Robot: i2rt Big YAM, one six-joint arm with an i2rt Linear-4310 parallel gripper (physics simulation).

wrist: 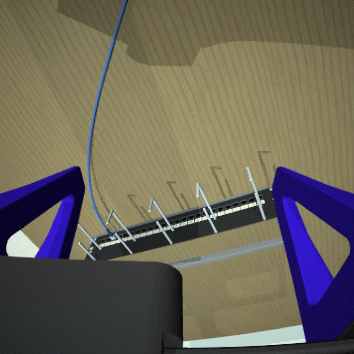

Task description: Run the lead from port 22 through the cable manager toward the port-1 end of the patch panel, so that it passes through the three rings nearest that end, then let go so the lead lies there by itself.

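My gripper [178,176] is open and empty, its two blue fingers wide apart above the table. The black patch panel [190,229] lies slantwise across the lower middle of the view, with a row of ports along it. The cable manager's silver wire rings [256,192] stand up along the panel. The blue lead [89,155] rises from a port near the panel's left end, bends, and runs away to the top edge of the view. It does not run along the row of rings. Port numbers are too small to read. The left finger hides part of the left end.
The wooden table [210,110] lies under the panel, with shadows across its top. A grey bar [235,250] lies along the near side of the panel. A pale surface [250,336] shows at the bottom. The dark gripper body [90,305] covers the lower left.
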